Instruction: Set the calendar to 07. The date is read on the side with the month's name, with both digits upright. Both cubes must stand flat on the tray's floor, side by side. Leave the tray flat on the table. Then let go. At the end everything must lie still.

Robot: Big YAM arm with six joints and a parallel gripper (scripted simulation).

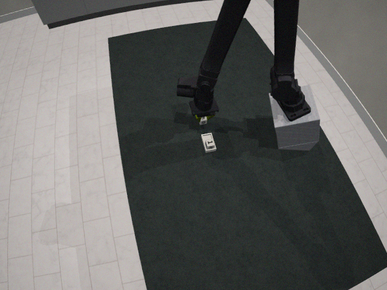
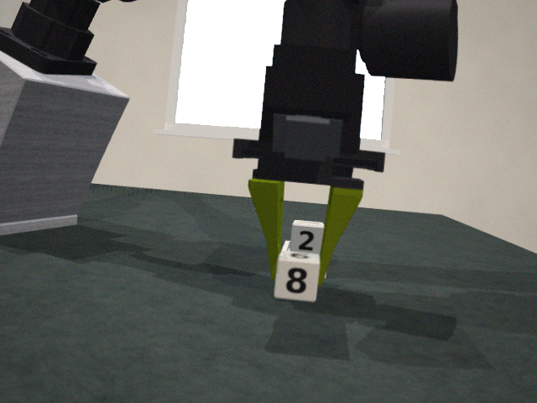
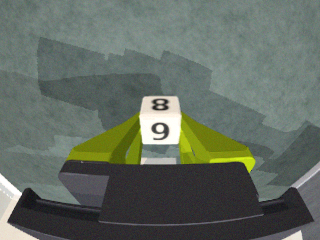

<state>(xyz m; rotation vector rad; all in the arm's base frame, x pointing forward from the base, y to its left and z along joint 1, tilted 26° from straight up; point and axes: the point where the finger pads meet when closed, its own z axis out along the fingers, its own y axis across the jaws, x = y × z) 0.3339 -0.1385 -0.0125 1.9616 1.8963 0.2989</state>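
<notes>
Now: the small white tray 11 cm to the left of my hand, 1 cm below it and 1 cm ahead of it.
</notes>
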